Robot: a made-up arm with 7 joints.
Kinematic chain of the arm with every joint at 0, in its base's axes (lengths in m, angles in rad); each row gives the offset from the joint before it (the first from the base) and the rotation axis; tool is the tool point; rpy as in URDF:
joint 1: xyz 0 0 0.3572 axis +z
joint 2: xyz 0 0 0 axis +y
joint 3: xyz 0 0 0.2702 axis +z
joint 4: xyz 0.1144 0 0 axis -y
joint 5: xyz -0.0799 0 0.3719 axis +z
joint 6: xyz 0 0 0 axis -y
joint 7: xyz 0.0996 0 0 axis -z
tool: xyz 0 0 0 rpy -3.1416 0 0
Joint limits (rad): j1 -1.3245..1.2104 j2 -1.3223..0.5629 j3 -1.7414..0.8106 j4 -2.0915..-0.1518 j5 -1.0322..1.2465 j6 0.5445..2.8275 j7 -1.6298..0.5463
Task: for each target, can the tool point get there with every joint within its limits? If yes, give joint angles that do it. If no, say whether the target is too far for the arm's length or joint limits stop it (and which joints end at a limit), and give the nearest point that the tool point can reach.
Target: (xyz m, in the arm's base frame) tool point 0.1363 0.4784 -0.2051
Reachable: no: joint limits stop it (at a limit: joint 1, joint 2, joint 4) | nearest point 0.1434 0.4668 0.1343 | short by 0.340 m
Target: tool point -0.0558 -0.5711 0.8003
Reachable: yes | joints -0.7003 0.1494 -1.0176 -1.3363 0.7564 2.0360 0.1807
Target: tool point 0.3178 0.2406 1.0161
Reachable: yes | joints 0.5863 0.2204 0.1012 -0.4431 -0.1619 1.5591 0.3104
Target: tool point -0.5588 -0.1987 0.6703
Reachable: yes | joints -1.1268 -0.1728 -1.5449 -1.6742 0.8764 1.8503 -0.5167
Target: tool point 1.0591 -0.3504 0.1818
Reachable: no: too far | nearest point 0.6530 -0.2160 0.3495 | short by 0.459 m
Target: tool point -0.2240 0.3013 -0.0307
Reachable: no: joint limits stop it (at a limit: joint 1, joint 2, joint 4) | nearest point -0.1679 0.4285 0.2066 | short by 0.275 m
